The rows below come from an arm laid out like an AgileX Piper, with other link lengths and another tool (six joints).
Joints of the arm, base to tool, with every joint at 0 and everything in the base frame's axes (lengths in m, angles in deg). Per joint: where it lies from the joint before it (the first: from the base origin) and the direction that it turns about. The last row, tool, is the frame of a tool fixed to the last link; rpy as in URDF.
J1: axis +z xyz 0 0 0.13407
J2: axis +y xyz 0 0 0
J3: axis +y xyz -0.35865 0 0.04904
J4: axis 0.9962 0 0.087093 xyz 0.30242 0 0.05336
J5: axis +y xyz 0 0 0
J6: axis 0.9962 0 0.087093 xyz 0.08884 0 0.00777
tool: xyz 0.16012 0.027 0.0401 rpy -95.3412 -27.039 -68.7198
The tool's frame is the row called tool.
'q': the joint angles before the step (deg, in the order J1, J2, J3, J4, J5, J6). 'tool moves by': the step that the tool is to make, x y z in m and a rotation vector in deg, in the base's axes. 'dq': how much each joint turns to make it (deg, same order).
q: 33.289, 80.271, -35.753, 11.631, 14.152, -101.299
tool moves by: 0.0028, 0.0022, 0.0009, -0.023, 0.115, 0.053
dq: 0.004, 0.523, -0.752, -0.012, 0.345, 0.016
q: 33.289, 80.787, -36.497, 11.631, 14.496, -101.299
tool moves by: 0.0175, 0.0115, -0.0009, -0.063, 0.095, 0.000
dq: 0.002, 3.441, -3.320, -0.001, -0.007, 0.002
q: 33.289, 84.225, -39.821, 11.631, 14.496, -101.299
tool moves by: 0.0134, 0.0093, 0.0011, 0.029, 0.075, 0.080
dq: -0.001, 2.405, -2.859, 0.004, 0.511, -0.005
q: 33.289, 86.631, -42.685, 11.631, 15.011, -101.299
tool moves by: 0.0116, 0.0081, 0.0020, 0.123, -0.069, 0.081
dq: -0.004, 1.886, -2.512, 0.012, 0.512, -0.015
